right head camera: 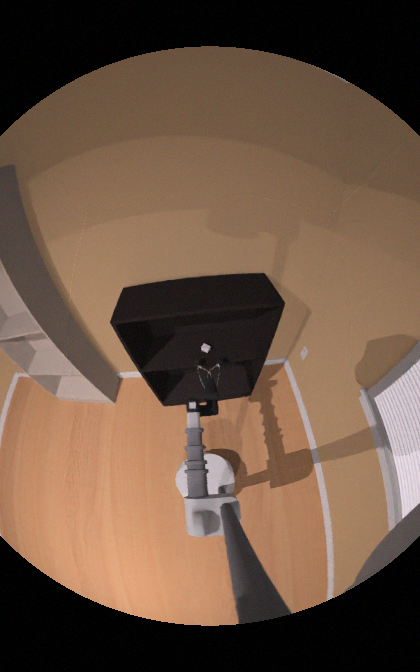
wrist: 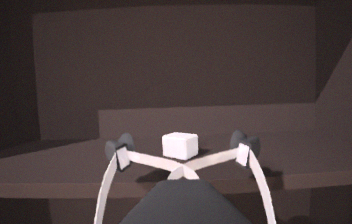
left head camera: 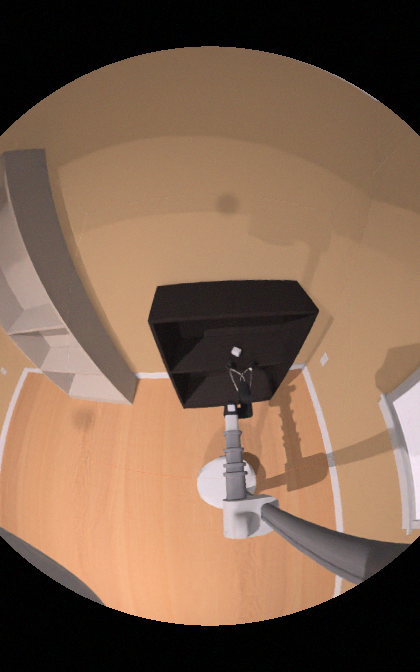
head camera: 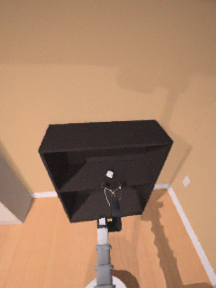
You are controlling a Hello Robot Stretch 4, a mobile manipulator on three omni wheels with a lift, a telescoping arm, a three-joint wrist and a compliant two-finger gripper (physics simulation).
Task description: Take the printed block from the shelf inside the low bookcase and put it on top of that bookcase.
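Places are measured from the robot's base along level axes (x down, y back, z left), in metres.
Pixels of known places: gripper, fingertip midpoint: (wrist: 182, 143) (head camera: 111, 182).
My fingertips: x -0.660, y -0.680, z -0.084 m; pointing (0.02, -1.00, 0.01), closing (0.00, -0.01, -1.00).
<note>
Behind a point stands the place of what it marks.
The white block (head camera: 110, 174) {z -0.081, x -0.650, y -0.762 m} (left head camera: 236, 351) (right head camera: 205, 348) (wrist: 180, 146) {z -0.080, x -0.638, y -0.754 m} rests on the middle shelf (wrist: 310, 181) {z -0.243, x -0.606, y -0.682 m} inside the low black bookcase (head camera: 105, 136) {z -0.038, x -1.032, y -0.768 m} (left head camera: 232, 301) (right head camera: 197, 298). My gripper (head camera: 113, 185) {z -0.084, x -0.661, y -0.680 m} (left head camera: 240, 366) (right head camera: 212, 361) (wrist: 182, 143) {z -0.084, x -0.661, y -0.680 m} is open, with its fingertips wide apart and nothing between them. It is at the front of the bookcase, near the shelf's front edge. In the wrist view the block shows between the two fingertips in the picture, beyond them and slightly left of centre. The fingers and the block are apart. No print can be made out on the block.
The bookcase's side walls and top board surround the shelf opening, and a lower compartment lies under the shelf. A tall grey shelf unit (left head camera: 65, 280) (right head camera: 35, 280) stands to the left. A wall is behind the bookcase and another to the right, with a window (right head camera: 417, 440).
</note>
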